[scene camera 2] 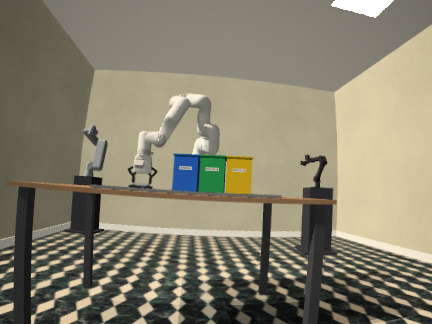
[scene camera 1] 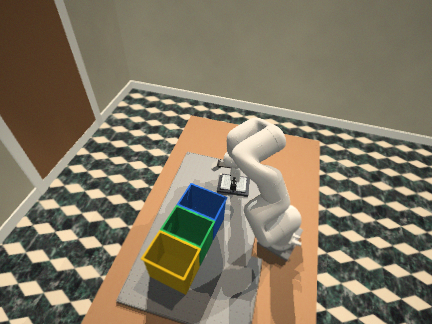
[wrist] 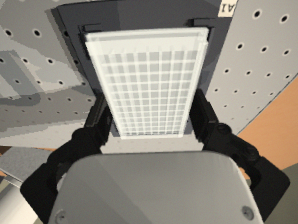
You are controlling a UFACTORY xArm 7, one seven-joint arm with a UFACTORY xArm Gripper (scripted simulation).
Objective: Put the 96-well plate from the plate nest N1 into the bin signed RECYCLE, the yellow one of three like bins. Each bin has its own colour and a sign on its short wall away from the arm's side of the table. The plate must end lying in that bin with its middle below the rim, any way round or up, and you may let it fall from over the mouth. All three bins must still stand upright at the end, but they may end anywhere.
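Observation:
I can see a white 96-well plate [wrist: 154,100]. There is a green bin [scene camera 1: 193,228] too, though in the wrist view the green bin is out of frame. The yellow bin [scene camera 1: 172,256] is visible in scene camera 2 as well [scene camera 2: 239,168], while in the wrist view that yellow bin is out of frame. A blue bin [scene camera 1: 207,203] is also there for me to see, and scene camera 2 shows the blue bin too [scene camera 2: 186,170]. And my own gripper [wrist: 150,101] is visible to me.

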